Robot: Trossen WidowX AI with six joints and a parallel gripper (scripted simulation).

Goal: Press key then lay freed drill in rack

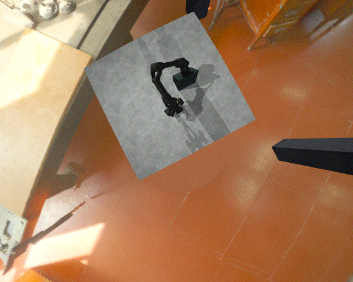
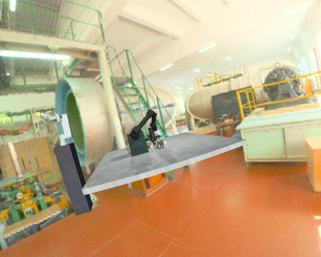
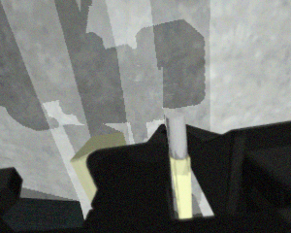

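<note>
The drill lies 1 cm ahead of my gripper tip, 4 cm to the right of it and 4 cm above it. From my gripper tip the other things lie so: small fixture (4 cm ahead, 20 cm to the right, 3 cm above).
</note>
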